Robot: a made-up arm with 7 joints. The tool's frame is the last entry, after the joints. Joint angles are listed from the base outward. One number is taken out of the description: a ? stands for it. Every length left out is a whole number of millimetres.
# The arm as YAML. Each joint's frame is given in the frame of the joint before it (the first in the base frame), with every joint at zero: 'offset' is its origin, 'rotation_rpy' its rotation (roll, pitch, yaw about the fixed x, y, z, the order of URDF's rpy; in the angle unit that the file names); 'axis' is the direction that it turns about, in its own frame. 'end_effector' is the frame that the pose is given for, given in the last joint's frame.
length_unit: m
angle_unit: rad
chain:
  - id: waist
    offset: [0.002, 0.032, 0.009]
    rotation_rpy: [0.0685, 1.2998, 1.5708]
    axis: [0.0, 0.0, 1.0]
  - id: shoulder
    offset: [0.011, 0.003, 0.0]
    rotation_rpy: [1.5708, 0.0, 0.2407]
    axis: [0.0, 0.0, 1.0]
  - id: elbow
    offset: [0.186, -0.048, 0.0]
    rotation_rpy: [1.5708, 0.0, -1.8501]
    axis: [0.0, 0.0, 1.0]
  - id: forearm
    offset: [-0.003, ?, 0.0]
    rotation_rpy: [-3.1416, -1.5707, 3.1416]
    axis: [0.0, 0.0, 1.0]
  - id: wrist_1
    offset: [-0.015, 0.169, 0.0]
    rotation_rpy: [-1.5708, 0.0, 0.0]
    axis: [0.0, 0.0, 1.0]
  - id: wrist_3
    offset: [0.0, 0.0, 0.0]
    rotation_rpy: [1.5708, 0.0, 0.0]
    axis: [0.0, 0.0, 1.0]
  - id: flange
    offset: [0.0, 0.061, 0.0]
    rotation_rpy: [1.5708, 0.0, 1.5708]
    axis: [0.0, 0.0, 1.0]
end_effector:
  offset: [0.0, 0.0, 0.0]
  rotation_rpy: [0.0, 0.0, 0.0]
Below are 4 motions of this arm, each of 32 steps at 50 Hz.
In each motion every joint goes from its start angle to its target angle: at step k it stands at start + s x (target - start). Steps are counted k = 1, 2, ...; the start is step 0. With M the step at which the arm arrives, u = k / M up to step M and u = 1 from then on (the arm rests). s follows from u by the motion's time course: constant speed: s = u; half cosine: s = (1 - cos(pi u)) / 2; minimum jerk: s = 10 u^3 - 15 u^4 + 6 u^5.
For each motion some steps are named. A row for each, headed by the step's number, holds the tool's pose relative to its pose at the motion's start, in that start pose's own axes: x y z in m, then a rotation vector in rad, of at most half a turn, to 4 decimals.
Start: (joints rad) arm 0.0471 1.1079 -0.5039 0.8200 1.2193 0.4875 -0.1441
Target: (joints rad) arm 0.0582 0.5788 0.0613 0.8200 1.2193 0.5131 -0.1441
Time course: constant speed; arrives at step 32
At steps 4, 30, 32:
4: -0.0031 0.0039 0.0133 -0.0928 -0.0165 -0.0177
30: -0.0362 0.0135 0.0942 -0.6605 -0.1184 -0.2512
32: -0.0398 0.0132 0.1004 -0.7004 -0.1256 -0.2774

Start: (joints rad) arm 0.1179 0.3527 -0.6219 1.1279 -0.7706 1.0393 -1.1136
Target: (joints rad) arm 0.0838 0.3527 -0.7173 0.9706 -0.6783 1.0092 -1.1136
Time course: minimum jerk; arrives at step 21
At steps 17, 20, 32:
17: 0.0111 -0.0276 0.0222 0.2181 0.1227 0.0783
20: 0.0118 -0.0291 0.0232 0.2296 0.1291 0.0822
32: 0.0118 -0.0291 0.0232 0.2299 0.1292 0.0823

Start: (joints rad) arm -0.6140 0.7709 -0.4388 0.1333 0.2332 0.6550 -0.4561
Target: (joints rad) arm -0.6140 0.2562 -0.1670 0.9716 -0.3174 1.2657 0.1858
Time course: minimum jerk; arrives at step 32
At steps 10, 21, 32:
10: 0.0196 -0.0172 -0.0216 -0.2278 0.1501 -0.0037
21: 0.0502 -0.1317 -0.0635 -0.7314 0.8118 -0.2308
32: 0.0430 -0.1874 -0.0610 -0.7875 1.0909 -0.4125

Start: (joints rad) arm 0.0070 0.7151 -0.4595 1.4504 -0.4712 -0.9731 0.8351
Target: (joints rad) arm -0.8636 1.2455 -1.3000 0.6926 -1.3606 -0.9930 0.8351
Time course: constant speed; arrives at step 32
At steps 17, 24, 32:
17: 0.1172 -0.0348 0.1765 -0.5600 -0.3533 0.0822
24: 0.1369 -0.0250 0.2392 -0.7440 -0.4180 0.0744
32: 0.1475 -0.0037 0.2939 -0.9140 -0.4321 0.0586

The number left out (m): 0.022
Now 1 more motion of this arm.
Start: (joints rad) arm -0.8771 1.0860 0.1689 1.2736 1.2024 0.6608 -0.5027
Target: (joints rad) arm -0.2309 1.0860 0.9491 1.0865 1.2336 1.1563 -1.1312
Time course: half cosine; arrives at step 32
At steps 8, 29, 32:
8: 0.0131 -0.0128 -0.0202 -0.0679 0.0896 -0.1326
29: 0.0507 -0.0650 -0.1713 -0.6625 0.5672 -0.7443
32: 0.0506 -0.0658 -0.1757 -0.6830 0.5772 -0.7555

